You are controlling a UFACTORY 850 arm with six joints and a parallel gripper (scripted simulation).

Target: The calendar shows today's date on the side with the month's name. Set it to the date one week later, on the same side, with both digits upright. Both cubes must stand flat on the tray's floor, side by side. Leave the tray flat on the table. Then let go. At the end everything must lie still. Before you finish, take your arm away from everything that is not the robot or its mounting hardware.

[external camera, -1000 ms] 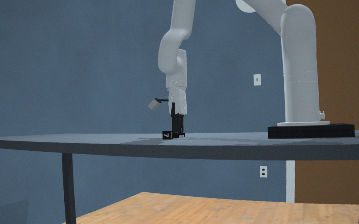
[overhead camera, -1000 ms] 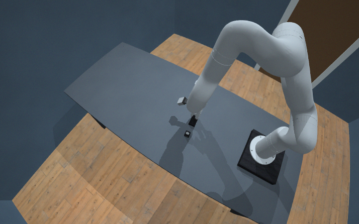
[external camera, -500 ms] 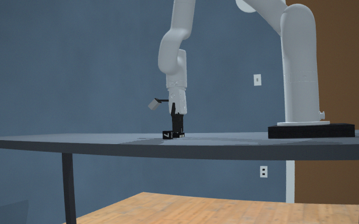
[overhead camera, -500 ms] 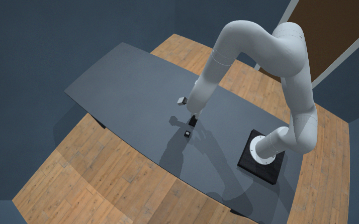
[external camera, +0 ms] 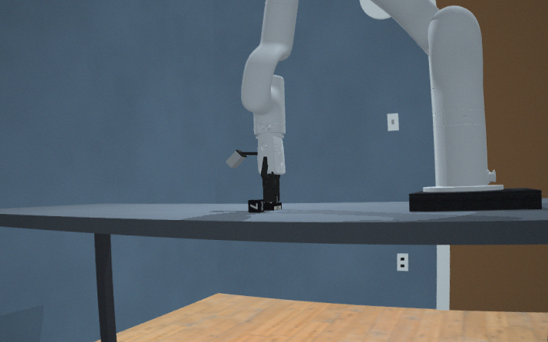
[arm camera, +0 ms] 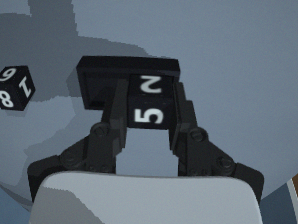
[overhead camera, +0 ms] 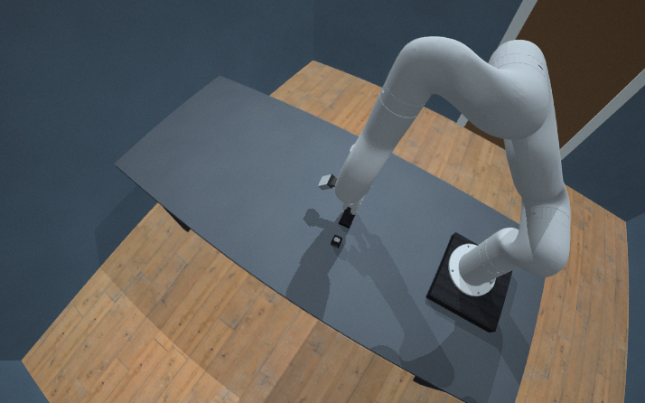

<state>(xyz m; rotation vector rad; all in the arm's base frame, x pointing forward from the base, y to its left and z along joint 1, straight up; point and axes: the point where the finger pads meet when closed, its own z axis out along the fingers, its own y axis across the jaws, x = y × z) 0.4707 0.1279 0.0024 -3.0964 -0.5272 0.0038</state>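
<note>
Now: the black tray 10 mm behind my hand, 20 mm to the left of it and 30 mm below it. From my hand the other things lie so: calendar cube (40 mm behind, 120 mm to the left, 30 mm below).
</note>
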